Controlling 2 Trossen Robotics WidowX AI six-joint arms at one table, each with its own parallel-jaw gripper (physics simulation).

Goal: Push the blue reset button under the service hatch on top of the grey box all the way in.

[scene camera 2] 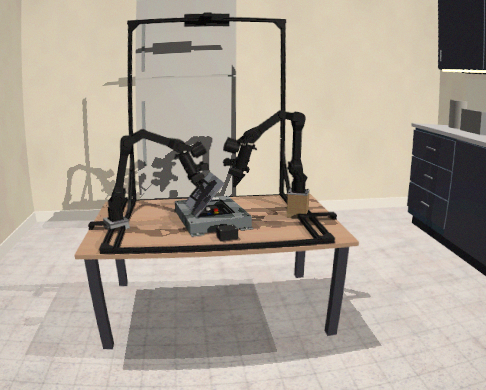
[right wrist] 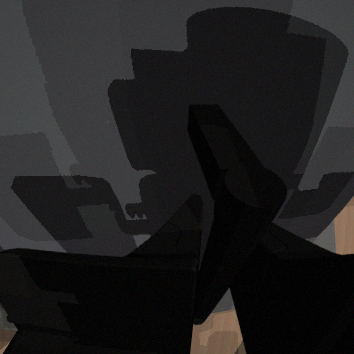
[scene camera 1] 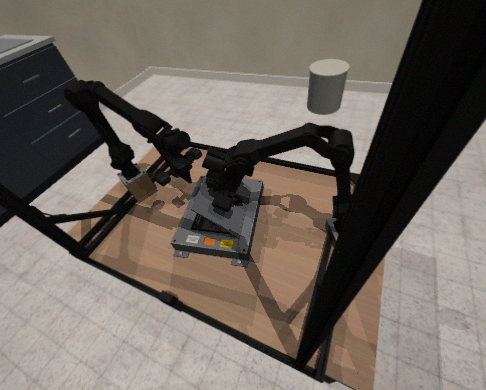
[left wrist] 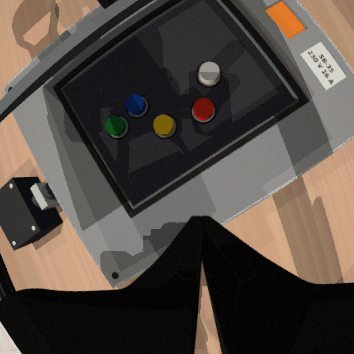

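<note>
The grey box point(scene camera 1: 254, 215) point(scene camera 2: 192, 225) point(left wrist: 250, 165) lies on the table. Its hatch point(scene camera 1: 225, 220) point(scene camera 2: 212, 187) point(left wrist: 90, 37) point(right wrist: 75, 100) is tilted up. My right gripper point(scene camera 1: 222, 200) point(scene camera 2: 204, 181) point(right wrist: 206, 203) is shut on the hatch's black handle point(right wrist: 240, 175). Inside the dark recess, the blue button point(left wrist: 136, 105) stands up between the green button point(left wrist: 116, 126) and the yellow button point(left wrist: 164, 125), slightly above both in the left wrist view. My left gripper point(scene camera 1: 189, 180) point(scene camera 2: 235, 185) point(left wrist: 199, 223) is shut and empty, raised beside the box's open side. The blue button is hidden in scene camera 1.
A red button point(left wrist: 203, 109) and a white button point(left wrist: 209, 73) share the recess. A black block point(scene camera 2: 227, 232) point(left wrist: 30, 212) sits against one side of the box. Black frame bars point(scene camera 2: 220, 248) run along the table point(scene camera 2: 345, 237), and tall posts point(scene camera 2: 283, 100) rise behind the arms.
</note>
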